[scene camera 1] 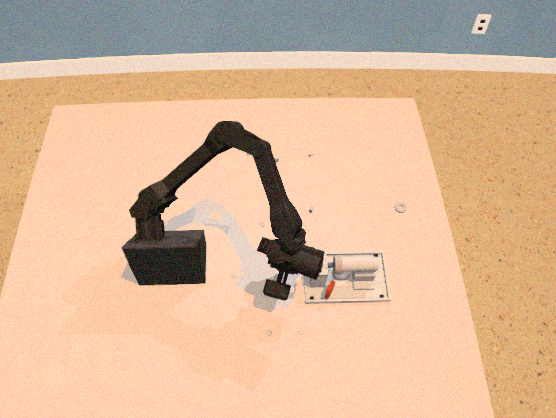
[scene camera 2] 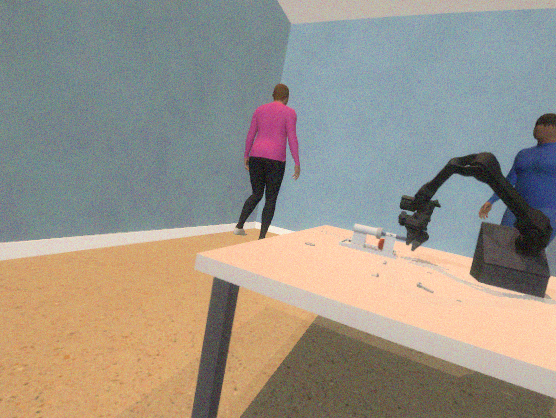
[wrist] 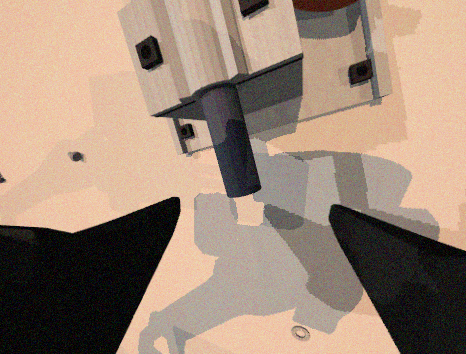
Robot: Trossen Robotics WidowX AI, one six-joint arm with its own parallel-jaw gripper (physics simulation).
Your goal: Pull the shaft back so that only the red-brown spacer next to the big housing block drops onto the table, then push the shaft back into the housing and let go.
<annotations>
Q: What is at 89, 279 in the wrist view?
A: My gripper.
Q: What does my gripper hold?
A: Nothing.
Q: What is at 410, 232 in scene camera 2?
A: My gripper.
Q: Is my gripper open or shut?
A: Open.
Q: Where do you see a dark shaft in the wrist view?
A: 221, 104
</annotations>
